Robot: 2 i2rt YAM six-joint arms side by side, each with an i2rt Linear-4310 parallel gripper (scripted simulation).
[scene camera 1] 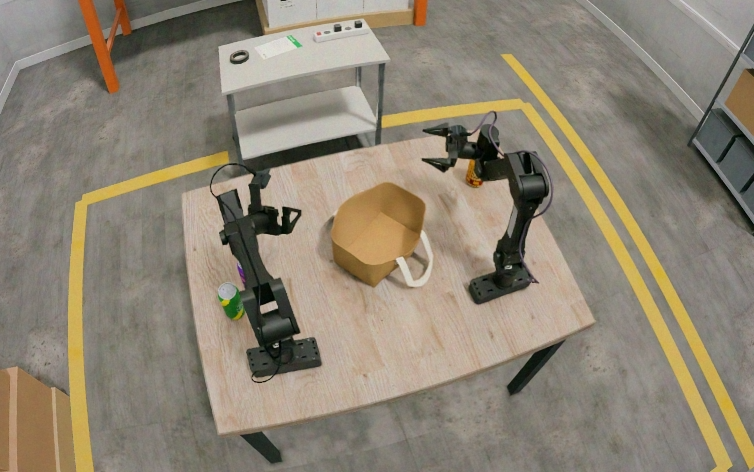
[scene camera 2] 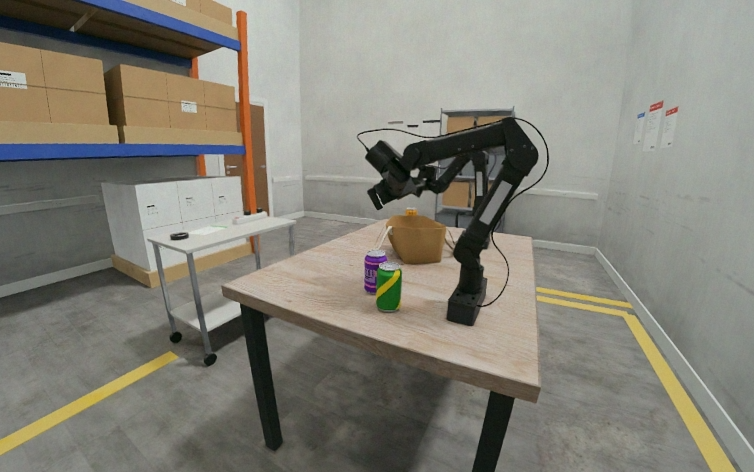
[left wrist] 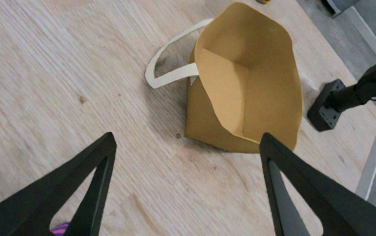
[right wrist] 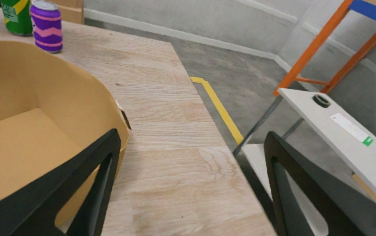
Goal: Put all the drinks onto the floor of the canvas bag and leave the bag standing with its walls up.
Labels:
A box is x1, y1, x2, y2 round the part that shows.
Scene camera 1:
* my left gripper: [245, 173, 301, 235]
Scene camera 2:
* my left gripper: [367, 171, 416, 210]
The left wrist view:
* my left gripper: [0, 132, 375, 235]
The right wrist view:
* my right gripper: [0, 128, 375, 235]

